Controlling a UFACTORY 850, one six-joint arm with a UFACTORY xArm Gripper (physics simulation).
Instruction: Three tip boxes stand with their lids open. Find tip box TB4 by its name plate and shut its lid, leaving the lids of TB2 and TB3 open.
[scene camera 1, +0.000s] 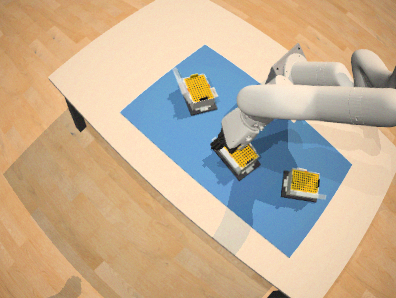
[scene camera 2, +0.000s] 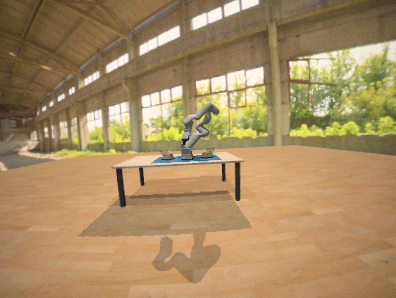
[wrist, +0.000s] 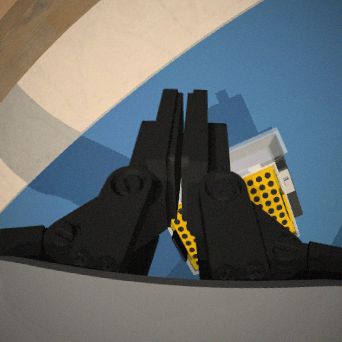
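Note:
Three tip boxes with yellow racks stand on the blue mat. The middle box (scene camera 1: 243, 156) (scene camera 2: 187, 154) (wrist: 270, 195), which I take to be TB4, has its clear lid (wrist: 254, 151) raised; its name plate does not show. My gripper (scene camera 1: 216, 145) (scene camera 2: 184, 143) (wrist: 185, 119) is shut and empty. Its fingers are over the middle box's upper-left end in scene camera 1, with the tips near the lid side; contact with the lid cannot be told. The upper-left box (scene camera 1: 199, 89) (scene camera 2: 167, 155) and the lower-right box (scene camera 1: 305, 181) (scene camera 2: 207, 153) have their lids open; their plates are unreadable.
The blue mat (scene camera 1: 160, 117) lies on a pale table (scene camera 1: 100, 70) (scene camera 2: 131, 162). The arm (scene camera 1: 320, 104) (scene camera 2: 202, 120) reaches in from the right in scene camera 1. The upper-left and lower-right boxes stand on either side of the middle box.

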